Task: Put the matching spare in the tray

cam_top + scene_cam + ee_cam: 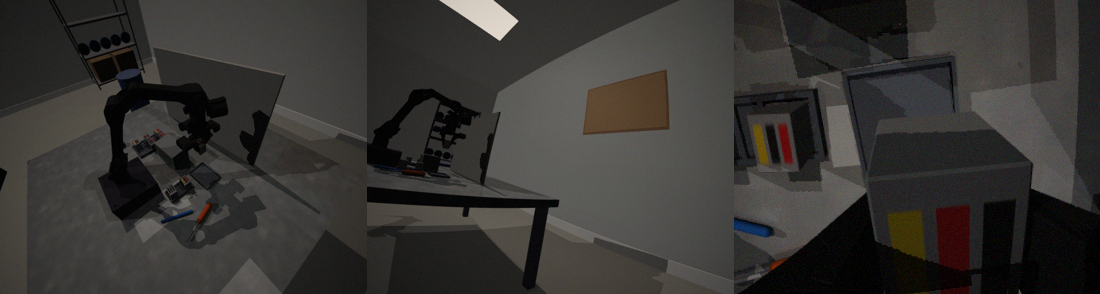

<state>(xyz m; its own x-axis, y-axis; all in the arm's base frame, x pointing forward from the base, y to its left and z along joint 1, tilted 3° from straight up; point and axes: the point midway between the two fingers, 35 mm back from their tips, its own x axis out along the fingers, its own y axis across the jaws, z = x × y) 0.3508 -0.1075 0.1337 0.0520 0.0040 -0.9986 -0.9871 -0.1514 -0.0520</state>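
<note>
Right now my gripper tip is 17 cm above the tray and 3 cm to the left of it. Round my gripper tip: tall grey panel: 23 cm to the left, 16 cm ahead, 5 cm above; then grey mounted unit: 18 cm to the left, 12 cm below, 8 cm behind; then small rack: 16 cm below, 14 cm behind, 4 cm to the right.
</note>
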